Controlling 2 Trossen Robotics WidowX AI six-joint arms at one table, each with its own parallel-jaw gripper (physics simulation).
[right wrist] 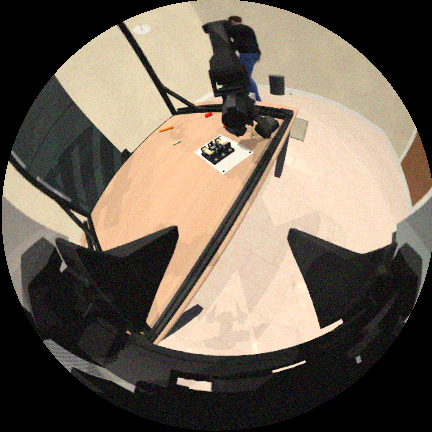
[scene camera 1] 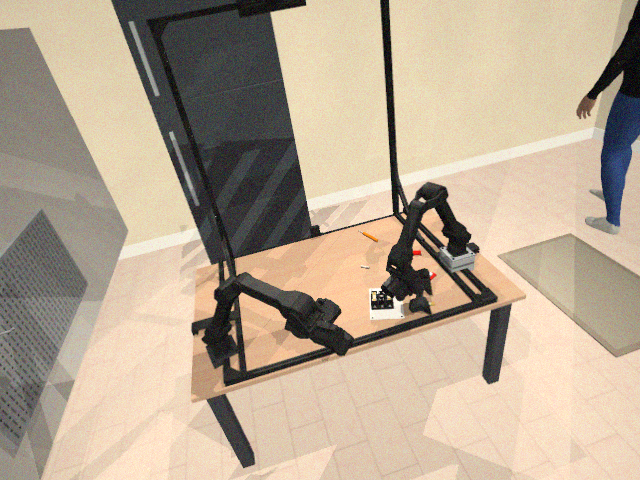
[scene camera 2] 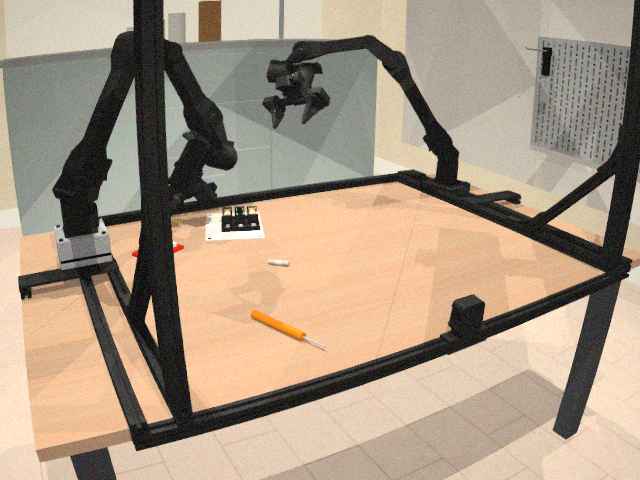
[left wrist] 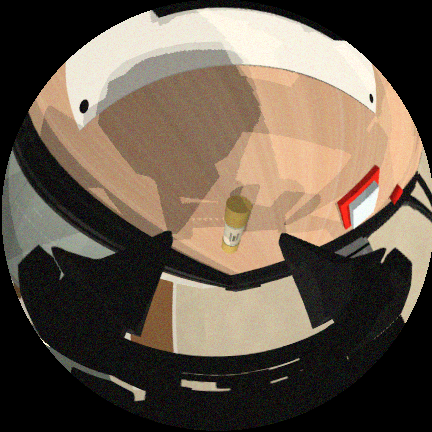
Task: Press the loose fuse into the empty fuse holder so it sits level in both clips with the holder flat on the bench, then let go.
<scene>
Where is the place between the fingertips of my left gripper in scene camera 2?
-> At 162,222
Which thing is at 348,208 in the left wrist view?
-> A red-framed card.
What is my right gripper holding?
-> Nothing.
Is my right gripper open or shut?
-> Open.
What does my left gripper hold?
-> Nothing.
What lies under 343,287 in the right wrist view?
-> My right gripper.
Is my left gripper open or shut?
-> Open.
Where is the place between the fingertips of my left gripper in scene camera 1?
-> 430,304
</scene>
